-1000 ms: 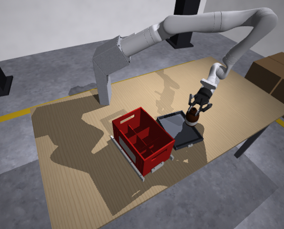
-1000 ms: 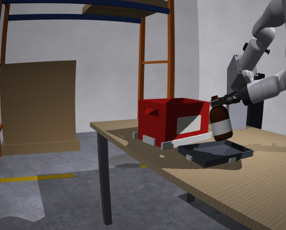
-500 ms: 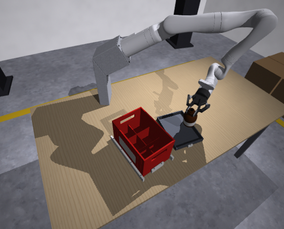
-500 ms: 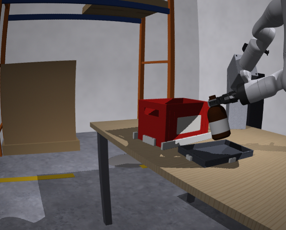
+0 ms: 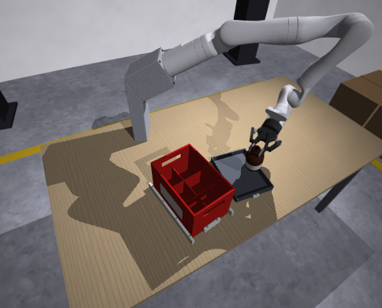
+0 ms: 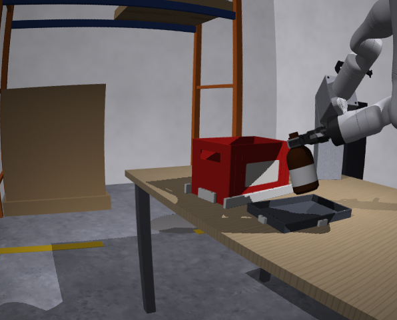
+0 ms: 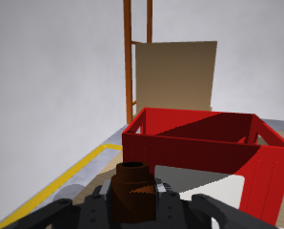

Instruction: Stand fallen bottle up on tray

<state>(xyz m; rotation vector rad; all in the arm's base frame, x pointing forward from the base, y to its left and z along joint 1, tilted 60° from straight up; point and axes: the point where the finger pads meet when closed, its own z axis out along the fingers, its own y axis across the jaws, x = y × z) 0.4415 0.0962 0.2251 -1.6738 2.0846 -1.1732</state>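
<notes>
Now: hand 10 mm past the brown bottle, 10 mm to the right of it and 50 mm above it. Round my hand: dark grey tray (40 mm behind, 190 mm below); red crate (20 mm ahead, 280 mm to the right, 120 mm below).
</notes>
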